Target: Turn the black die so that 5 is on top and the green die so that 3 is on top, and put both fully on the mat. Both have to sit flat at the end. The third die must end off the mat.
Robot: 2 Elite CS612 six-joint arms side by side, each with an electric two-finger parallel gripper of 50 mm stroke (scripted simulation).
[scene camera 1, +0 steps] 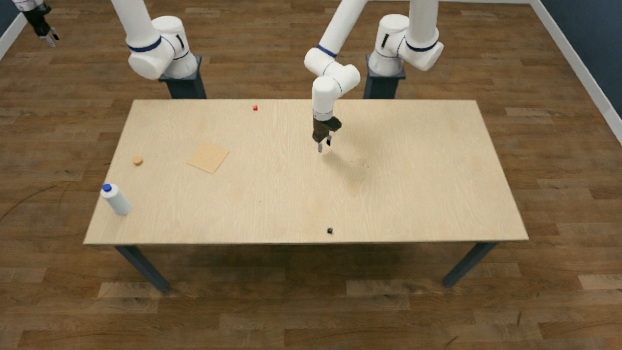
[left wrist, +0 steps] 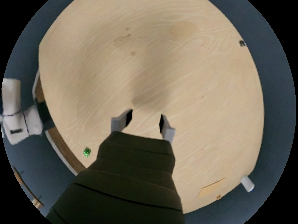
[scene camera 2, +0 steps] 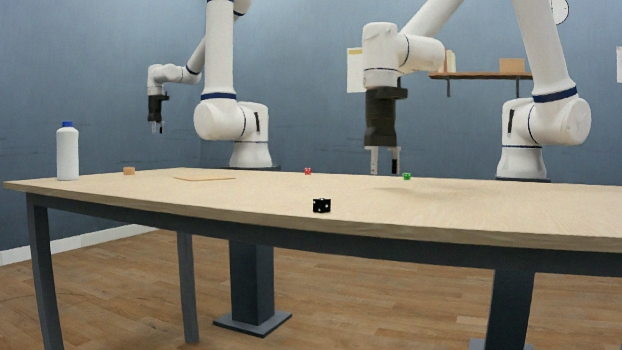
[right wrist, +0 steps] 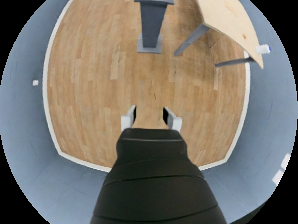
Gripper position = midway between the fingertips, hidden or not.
In view: my left gripper (scene camera 2: 384,174), my right gripper (right wrist: 149,111), a tan mat (scene camera 1: 208,157) and a white bottle (scene camera 2: 67,137).
My left gripper shows as well in the left wrist view (left wrist: 146,117).
